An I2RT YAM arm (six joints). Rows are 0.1 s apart.
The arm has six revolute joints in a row. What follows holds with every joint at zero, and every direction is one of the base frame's.
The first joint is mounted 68 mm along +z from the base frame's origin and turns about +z.
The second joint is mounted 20 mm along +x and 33.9 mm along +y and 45.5 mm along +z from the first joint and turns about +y.
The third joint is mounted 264 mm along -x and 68.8 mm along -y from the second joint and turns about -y.
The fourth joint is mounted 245 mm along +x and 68.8 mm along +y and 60 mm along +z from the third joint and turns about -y.
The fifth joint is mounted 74 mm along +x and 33.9 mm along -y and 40.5 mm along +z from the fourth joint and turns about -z.
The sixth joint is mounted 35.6 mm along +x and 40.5 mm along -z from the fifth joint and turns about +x.
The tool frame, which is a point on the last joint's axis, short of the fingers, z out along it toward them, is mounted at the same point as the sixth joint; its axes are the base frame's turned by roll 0, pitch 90 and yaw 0 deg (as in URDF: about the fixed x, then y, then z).
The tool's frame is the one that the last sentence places.
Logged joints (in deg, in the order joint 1, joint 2, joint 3, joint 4, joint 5, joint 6), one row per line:
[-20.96 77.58 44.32 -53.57 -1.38 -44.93]
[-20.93 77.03 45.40 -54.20 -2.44 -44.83]
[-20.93 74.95 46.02 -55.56 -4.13 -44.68]
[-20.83 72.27 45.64 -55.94 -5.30 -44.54]
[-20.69 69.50 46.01 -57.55 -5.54 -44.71]
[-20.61 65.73 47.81 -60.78 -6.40 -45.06]
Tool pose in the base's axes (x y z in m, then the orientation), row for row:
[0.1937 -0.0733 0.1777 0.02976 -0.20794 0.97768 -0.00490]
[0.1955 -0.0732 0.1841 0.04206 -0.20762 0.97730 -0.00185]
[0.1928 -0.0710 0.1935 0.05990 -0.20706 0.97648 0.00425]
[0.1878 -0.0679 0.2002 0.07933 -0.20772 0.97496 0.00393]
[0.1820 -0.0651 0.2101 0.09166 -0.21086 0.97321 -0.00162]
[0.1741 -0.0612 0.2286 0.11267 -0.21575 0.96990 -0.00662]
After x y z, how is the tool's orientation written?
As a quaternion, w x y z.
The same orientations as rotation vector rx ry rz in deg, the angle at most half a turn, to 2 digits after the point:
[-36.74 172.72 -0.87]
[-36.40 171.35 -0.32]
[-35.91 169.36 0.74]
[-35.61 167.15 0.67]
[-35.89 165.64 -0.28]
[-36.27 163.07 -1.11]

